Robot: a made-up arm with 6 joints. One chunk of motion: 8 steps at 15 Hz.
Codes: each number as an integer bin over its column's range. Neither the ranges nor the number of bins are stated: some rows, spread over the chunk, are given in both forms.
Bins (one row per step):
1: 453 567 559 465 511 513
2: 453 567 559 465 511 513
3: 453 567 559 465 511 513
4: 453 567 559 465 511 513
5: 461 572 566 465 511 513
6: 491 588 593 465 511 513
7: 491 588 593 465 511 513
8: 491 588 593 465 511 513
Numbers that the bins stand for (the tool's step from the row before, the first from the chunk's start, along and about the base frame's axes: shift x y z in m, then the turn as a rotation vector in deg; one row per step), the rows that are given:
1: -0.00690 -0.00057 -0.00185 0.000 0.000 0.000
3: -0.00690 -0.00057 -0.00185 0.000 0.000 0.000
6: 0.00242 0.00408 0.00509 0.000 0.000 0.000
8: 0.00242 0.00408 0.00509 0.000 0.000 0.000
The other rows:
2: -0.00690 -0.00057 -0.00185 0.000 0.000 0.000
4: -0.00690 -0.00057 -0.00185 0.000 0.000 0.000
5: -0.00494 0.00054 -0.00042 0.000 0.000 0.000
7: 0.00242 0.00408 0.00509 0.000 0.000 0.000

